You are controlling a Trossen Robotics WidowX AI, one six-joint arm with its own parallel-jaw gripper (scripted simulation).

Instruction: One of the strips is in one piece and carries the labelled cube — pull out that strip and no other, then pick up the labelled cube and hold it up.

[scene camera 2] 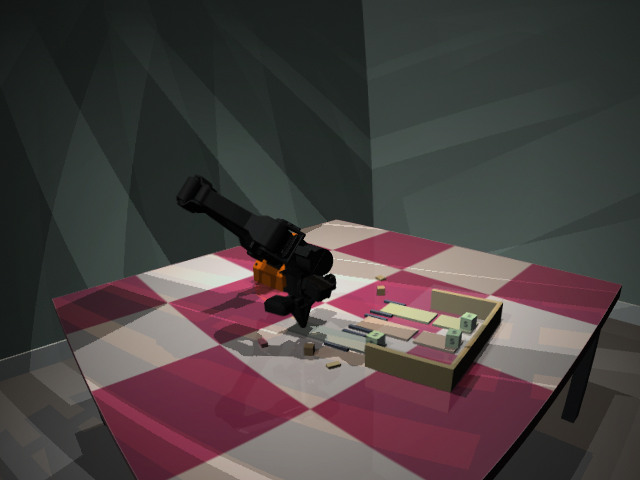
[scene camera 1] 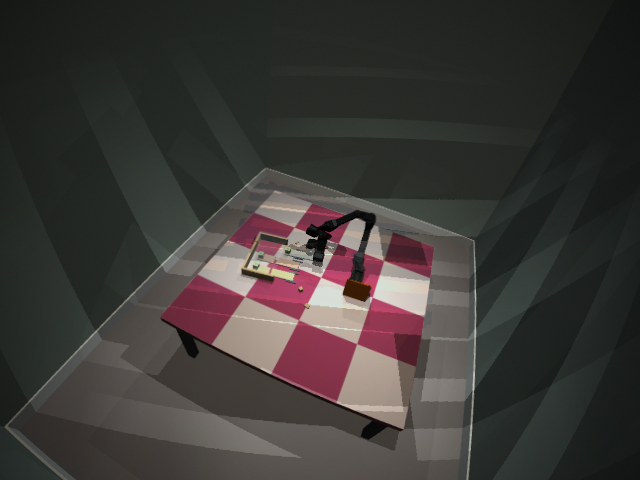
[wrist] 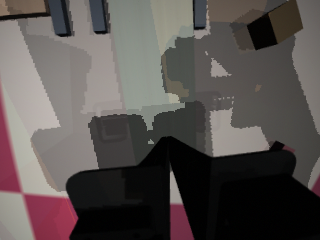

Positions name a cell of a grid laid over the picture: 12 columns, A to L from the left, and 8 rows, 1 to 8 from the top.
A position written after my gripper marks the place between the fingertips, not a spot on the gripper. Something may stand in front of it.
Observation:
I see my gripper (scene camera 2: F6) and a strip (scene camera 2: G6).
The strip shows as well in the wrist view (wrist: F2). My gripper shows as well in the wrist view (wrist: G5).

